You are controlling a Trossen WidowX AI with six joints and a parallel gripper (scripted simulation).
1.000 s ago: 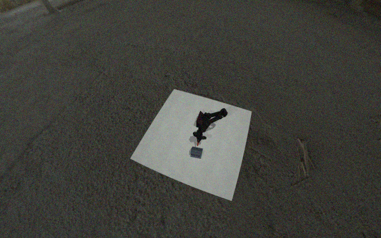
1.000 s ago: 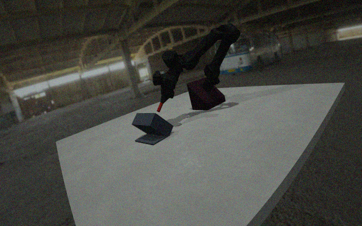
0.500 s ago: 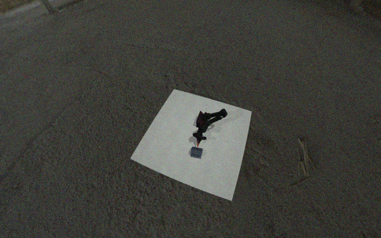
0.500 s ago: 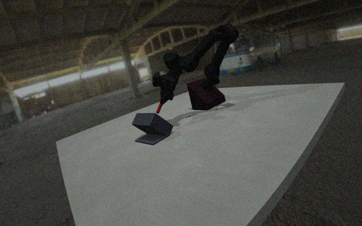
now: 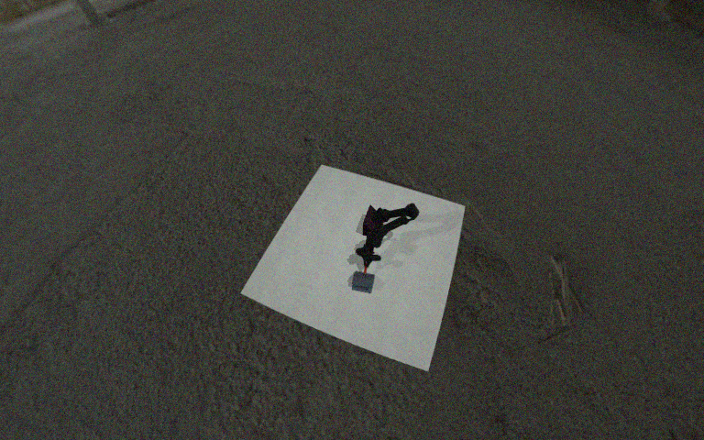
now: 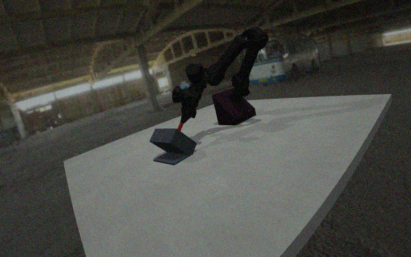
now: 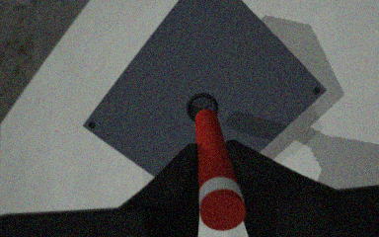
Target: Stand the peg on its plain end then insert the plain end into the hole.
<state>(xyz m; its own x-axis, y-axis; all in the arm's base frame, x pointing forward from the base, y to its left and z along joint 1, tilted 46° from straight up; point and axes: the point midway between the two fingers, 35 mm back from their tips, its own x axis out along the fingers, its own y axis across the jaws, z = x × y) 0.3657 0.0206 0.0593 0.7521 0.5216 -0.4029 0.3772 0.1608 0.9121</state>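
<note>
Right now the dark sloped panel is 6 cm ahead of my gripper tip, 1 cm to the left of it and 5 cm below it. The rest, counted from my gripper tip: red peg 1 cm behind, 1 cm above; flat foot plate 8 cm ahead, 1 cm to the left, 10 cm below.
</note>
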